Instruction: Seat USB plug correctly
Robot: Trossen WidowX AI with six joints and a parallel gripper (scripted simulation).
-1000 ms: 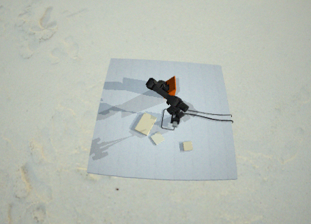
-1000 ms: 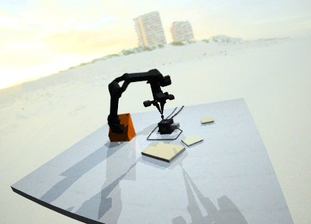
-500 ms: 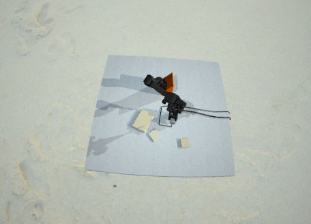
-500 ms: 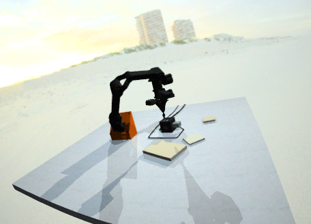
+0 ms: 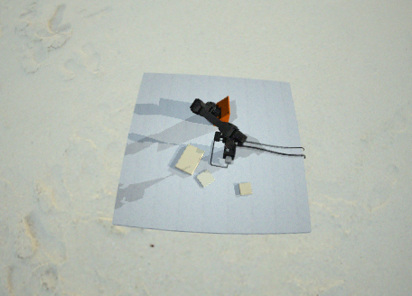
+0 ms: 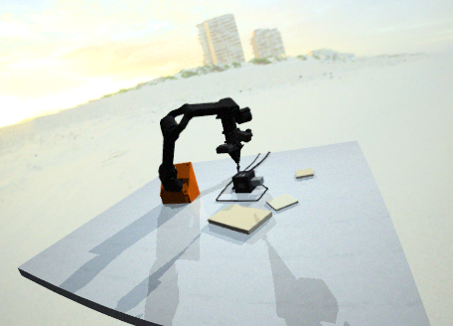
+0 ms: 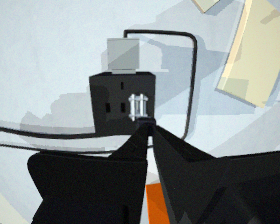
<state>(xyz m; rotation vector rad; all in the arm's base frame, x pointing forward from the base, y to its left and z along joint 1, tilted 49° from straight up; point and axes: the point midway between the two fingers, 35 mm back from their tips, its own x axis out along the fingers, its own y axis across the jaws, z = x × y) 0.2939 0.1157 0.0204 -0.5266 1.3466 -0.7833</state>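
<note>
Right now my gripper tip is 2 cm above the USB plug. From my gripper tip the other things lie so: silver socket 1 cm to the left, 7 cm below.
</note>
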